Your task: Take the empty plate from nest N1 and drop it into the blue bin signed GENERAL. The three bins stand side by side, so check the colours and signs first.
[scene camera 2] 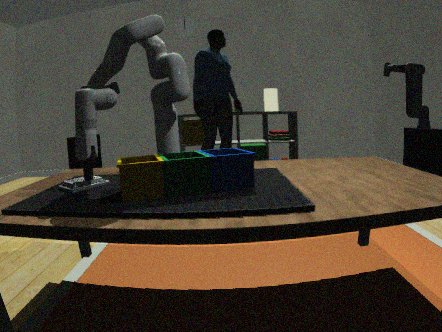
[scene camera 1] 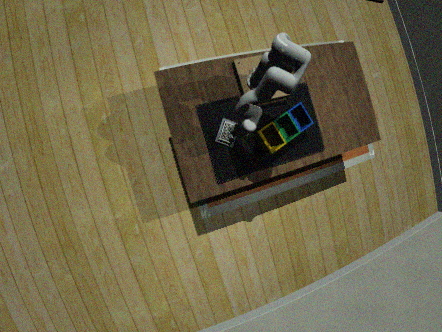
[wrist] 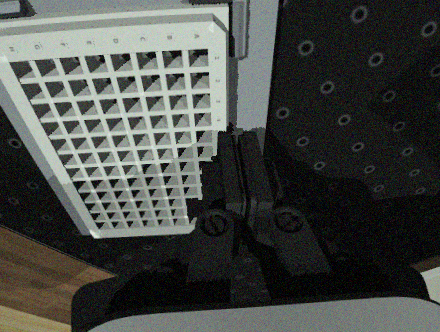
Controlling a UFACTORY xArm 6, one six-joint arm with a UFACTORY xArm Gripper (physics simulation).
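Frame: origin at the arm's base, x back, y right, z up, level; millimetres.
Where they show: gripper, fingertip midpoint: (scene camera 2: pixel 89 180) (scene camera 1: pixel 234 134) (wrist: pixel 233 156); arm's base at its link origin: (scene camera 1: pixel 255 81).
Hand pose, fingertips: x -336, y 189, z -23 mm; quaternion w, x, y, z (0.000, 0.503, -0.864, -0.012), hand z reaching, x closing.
Things, the pixels of their top centre, and the offset from my fingertips. "*": a spot on its surface instead.
- white gridded plate at its top centre: (wrist: pixel 137 163) (scene camera 2: pixel 82 179) (scene camera 1: pixel 228 132) dx +17, dy +41, dz -1 mm
- nest N1 at a spot on its surface: (wrist: pixel 256 100) * dx +12, dy -19, dz -15 mm
- green bin at its top centre: (scene camera 2: pixel 182 155) (scene camera 1: pixel 287 127) dx +5, dy -340, dz +73 mm
- yellow bin at a spot on its surface: (scene camera 2: pixel 142 180) * dx -124, dy -264, dz +26 mm
The white gridded plate (scene camera 1: pixel 226 132) (scene camera 2: pixel 75 184) (wrist: pixel 135 115) is at nest N1 (wrist: pixel 256 100). In the wrist view it looks shifted and turned on the grey nest, its left edge over the dark mat. My gripper (scene camera 2: pixel 88 178) (wrist: pixel 233 156) is shut with nothing between its fingers. The fingers are low beside the plate's column A edge, and a lower part of that edge is hidden behind them. The arm hides the gripper in scene camera 1. The blue bin (scene camera 1: pixel 307 113) (scene camera 2: pixel 232 172) stands at the right end of the bin row. No bin sign can be read.
The green bin (scene camera 1: pixel 294 136) (scene camera 2: pixel 186 177) stands in the middle of the row, and the yellow bin (scene camera 1: pixel 279 148) (scene camera 2: pixel 142 180) is nearest the plate. All stand on the black mat (scene camera 1: pixel 210 160) (scene camera 2: pixel 280 195). A person (scene camera 2: pixel 215 85) stands behind the table.
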